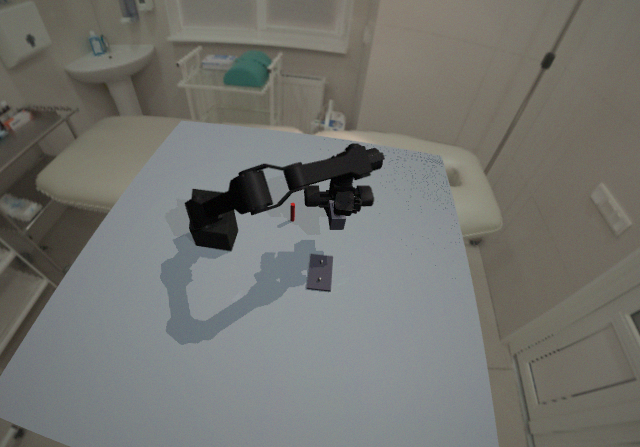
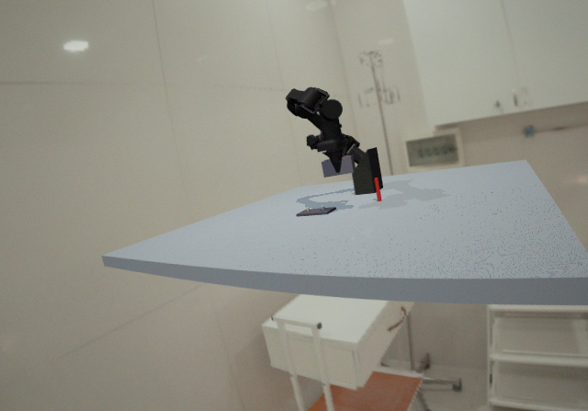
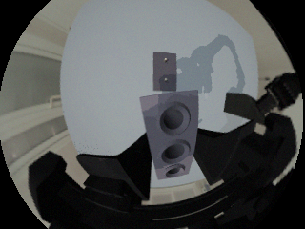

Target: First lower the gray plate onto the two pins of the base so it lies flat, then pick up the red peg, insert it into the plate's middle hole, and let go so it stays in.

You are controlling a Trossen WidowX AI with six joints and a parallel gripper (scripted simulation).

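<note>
My gripper tip is now 12 cm to the left of the dark base, 12 cm above it and 3 cm past it. Also, from my gripper tip: gray plate: 3 cm above; then red peg: 13 cm behind, 9 cm below, 8 cm to the left.
</note>
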